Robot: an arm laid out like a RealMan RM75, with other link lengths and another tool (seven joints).
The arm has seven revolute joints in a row. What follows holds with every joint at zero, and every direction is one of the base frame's. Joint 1 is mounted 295.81 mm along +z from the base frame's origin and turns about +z. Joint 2 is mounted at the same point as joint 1 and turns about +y. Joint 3 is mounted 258.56 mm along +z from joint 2 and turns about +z. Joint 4 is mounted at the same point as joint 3 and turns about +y. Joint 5 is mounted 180.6 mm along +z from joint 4 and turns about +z. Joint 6 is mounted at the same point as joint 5 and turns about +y. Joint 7 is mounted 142.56 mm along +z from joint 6 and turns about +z. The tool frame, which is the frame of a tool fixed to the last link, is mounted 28 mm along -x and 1 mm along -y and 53 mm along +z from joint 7; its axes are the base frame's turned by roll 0, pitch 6.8 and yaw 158.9 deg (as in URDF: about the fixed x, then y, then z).
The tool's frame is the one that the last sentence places.
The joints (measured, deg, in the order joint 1, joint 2, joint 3, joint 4, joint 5, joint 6, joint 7), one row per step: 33.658 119.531 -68.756 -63.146 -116.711 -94.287 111.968; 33.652 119.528 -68.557 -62.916 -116.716 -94.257 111.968; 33.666 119.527 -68.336 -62.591 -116.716 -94.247 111.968; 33.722 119.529 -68.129 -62.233 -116.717 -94.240 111.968; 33.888 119.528 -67.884 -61.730 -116.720 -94.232 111.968; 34.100 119.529 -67.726 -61.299 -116.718 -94.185 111.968; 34.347 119.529 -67.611 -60.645 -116.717 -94.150 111.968; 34.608 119.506 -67.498 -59.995 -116.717 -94.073 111.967; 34.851 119.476 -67.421 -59.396 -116.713 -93.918 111.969
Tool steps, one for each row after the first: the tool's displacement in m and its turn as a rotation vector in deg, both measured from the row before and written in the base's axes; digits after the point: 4 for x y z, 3 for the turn. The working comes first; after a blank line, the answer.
Tool pose at each row, in the base's axes (x y z in m, rotation vector in deg; the steps are taken from these numbers as rounded here): 0.1313 0.3128 -0.0104 -0.383 -164.260 1.421; 0.1319 0.3132 -0.0102 -0.796 -164.157 1.303; 0.1327 0.3135 -0.0102 -1.313 -164.028 1.260; 0.1333 0.3138 -0.0103 -1.803 -163.901 1.271; 0.1337 0.3144 -0.0106 -2.340 -163.749 1.357; 0.1336 0.3150 -0.0109 -2.672 -163.639 1.448; 0.1339 0.3153 -0.0118 -3.213 -163.533 1.763; 0.1341 0.3158 -0.0126 -3.725 -163.449 2.003; 0.1344 0.3165 -0.0134 -4.184 -163.389 2.126

0.0006 0.0004 0.0002 0.041 0.100 -0.295; 0.0008 0.0003 0.0000 -0.020 0.123 -0.360; 0.0006 0.0003 -0.0001 -0.054 0.120 -0.336; 0.0004 0.0006 -0.0003 -0.110 0.143 -0.362; -0.0001 0.0006 -0.0003 -0.094 0.104 -0.221; 0.0003 0.0003 -0.0009 -0.269 0.095 -0.342; 0.0002 0.0005 -0.0008 -0.215 0.071 -0.329; 0.0003 0.0007 -0.0008 -0.130 0.047 -0.304
